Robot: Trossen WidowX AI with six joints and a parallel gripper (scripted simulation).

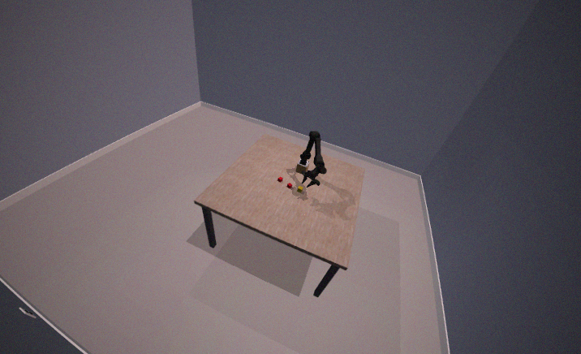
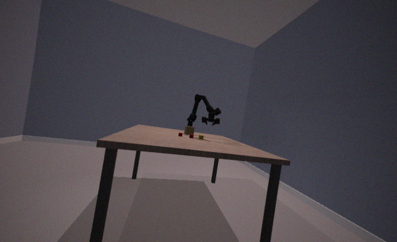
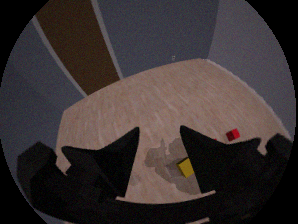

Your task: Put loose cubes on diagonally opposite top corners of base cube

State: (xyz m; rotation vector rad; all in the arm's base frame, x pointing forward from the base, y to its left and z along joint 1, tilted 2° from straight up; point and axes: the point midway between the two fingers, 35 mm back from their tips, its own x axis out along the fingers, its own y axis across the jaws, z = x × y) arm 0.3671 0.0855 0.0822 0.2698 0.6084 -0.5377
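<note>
The yellow cube is 90 mm behind my gripper tip, 30 mm to the right of it and 140 mm below it. Round my gripper tip: red cube 100 mm behind, 130 mm to the right, 150 mm below.
</note>
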